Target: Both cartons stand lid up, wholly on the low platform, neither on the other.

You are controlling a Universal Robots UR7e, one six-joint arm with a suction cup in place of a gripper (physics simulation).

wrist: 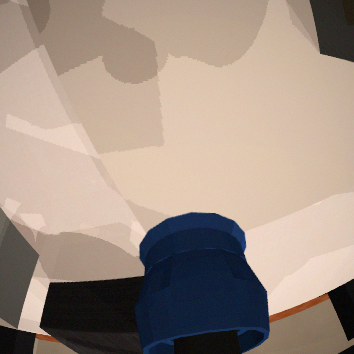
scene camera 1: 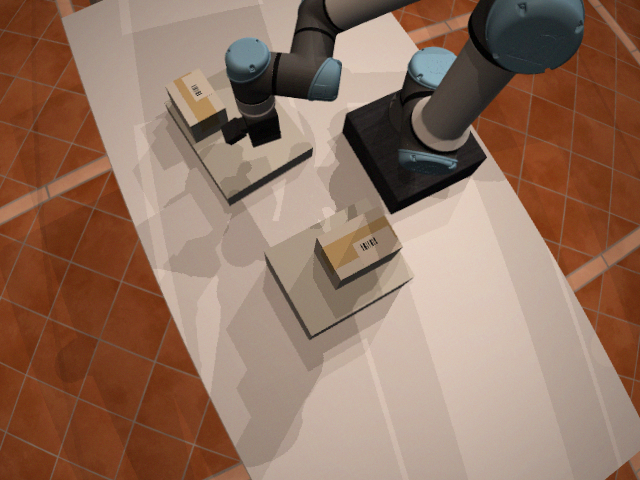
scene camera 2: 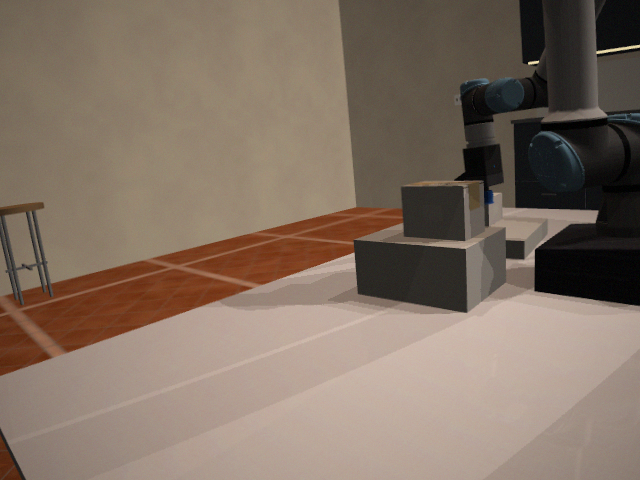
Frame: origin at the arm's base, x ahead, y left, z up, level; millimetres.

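Where they show: hand, tool point: (wrist: 193, 254) (scene camera 2: 487, 203); arm's base, link origin: (scene camera 2: 636, 229).
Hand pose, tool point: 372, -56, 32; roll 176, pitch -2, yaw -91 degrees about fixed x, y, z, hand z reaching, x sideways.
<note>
Each offset is from my tool point to the centre of the thing, as dx, dy, dz. Level surfaces: height alone.
One carton @[+115, -164, -45] (scene camera 1: 196, 105) (scene camera 2: 495, 209) (wrist: 335, 30) stands lid up at the left edge of the low platform @[+39, -105, -111] (scene camera 1: 248, 173) (scene camera 2: 522, 232) (wrist: 210, 175); whether it overhangs slightly is hard to tell. The other carton @[-82, +319, +38] (scene camera 1: 361, 250) (scene camera 2: 434, 211) stands lid up on the tall platform @[-50, +326, -75] (scene camera 1: 299, 294) (scene camera 2: 413, 268). My gripper (scene camera 1: 263, 129) (scene camera 2: 488, 198) (wrist: 192, 240) is a blue suction cup low over the low platform, beside the first carton and apart from it. No carton hangs from it. In scene camera 1 the cup is hidden under its black mount; contact with the platform cannot be seen.
The robot's black base block (scene camera 1: 372, 149) (scene camera 2: 584, 263) (wrist: 90, 310) stands to the right of both platforms on the white table @[dz -134] (scene camera 1: 465, 361) (scene camera 2: 310, 387). The tall platform lies between the low platform and scene camera 2. A stool (scene camera 2: 23, 208) stands on the floor.
</note>
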